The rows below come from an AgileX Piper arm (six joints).
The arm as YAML. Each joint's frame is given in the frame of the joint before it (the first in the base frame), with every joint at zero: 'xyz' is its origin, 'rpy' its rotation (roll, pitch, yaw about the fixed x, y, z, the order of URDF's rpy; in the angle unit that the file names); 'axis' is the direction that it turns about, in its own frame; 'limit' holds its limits. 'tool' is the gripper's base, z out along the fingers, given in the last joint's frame.
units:
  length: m
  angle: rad
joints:
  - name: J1
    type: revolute
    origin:
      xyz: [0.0, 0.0, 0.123]
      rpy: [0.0, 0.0, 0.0]
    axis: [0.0, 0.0, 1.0]
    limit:
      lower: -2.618
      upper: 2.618
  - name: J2
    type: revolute
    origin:
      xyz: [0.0, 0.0, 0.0]
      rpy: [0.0, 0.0, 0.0]
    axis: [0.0, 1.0, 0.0]
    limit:
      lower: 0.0
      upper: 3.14
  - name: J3
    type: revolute
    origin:
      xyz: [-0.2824, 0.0, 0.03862]
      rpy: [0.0, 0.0, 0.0]
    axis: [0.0, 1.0, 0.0]
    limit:
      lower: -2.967
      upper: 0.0
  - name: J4
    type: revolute
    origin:
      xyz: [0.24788, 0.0, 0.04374]
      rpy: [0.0, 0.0, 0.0]
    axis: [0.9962, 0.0, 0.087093]
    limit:
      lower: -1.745
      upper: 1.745
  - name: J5
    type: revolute
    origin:
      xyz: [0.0, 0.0, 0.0]
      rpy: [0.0, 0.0, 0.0]
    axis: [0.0, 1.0, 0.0]
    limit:
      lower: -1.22
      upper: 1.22
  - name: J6
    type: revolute
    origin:
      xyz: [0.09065, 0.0, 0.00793]
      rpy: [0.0, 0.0, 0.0]
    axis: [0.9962, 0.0, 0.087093]
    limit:
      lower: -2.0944
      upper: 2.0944
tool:
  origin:
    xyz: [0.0, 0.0, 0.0]
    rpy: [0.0, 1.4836, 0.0]
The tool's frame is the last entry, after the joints.
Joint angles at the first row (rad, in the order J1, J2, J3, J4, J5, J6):
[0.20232, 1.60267, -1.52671, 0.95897, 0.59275, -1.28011]
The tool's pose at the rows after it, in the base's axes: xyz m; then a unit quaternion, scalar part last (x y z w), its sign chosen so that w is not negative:
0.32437 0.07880 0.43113 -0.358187 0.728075 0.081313 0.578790
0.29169 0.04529 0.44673 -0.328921 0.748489 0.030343 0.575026
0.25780 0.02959 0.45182 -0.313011 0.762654 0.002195 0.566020
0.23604 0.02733 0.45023 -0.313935 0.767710 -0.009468 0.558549
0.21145 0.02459 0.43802 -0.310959 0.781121 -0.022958 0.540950
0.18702 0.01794 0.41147 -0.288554 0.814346 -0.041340 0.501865
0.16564 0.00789 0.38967 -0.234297 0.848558 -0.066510 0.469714
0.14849 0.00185 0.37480 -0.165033 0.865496 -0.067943 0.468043
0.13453 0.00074 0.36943 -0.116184 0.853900 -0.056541 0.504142
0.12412 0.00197 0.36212 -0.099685 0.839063 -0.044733 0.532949
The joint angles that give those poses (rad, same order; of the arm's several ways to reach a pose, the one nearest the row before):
[0.11920, 1.46476, -1.49839, 0.80881, 0.64675, -1.17662]
[0.03130, 1.34236, -1.45186, 0.67403, 0.68977, -1.06904]
[-0.01648, 1.22849, -1.38787, 0.58840, 0.73416, -1.00031]
[-0.02069, 1.15570, -1.33581, 0.54132, 0.75726, -0.97116]
[-0.02070, 1.06528, -1.24303, 0.47258, 0.77435, -0.92481]
[-0.02071, 0.96707, -1.11128, 0.34281, 0.79382, -0.80820]
[-0.02068, 0.87999, -1.00557, 0.17292, 0.80767, -0.61280]
[-0.02070, 0.80275, -0.91873, 0.07615, 0.79113, -0.42210]
[-0.02060, 0.72611, -0.85069, 0.05858, 0.71973, -0.31243]
[-0.02069, 0.66334, -0.78598, 0.08204, 0.65426, -0.29079]

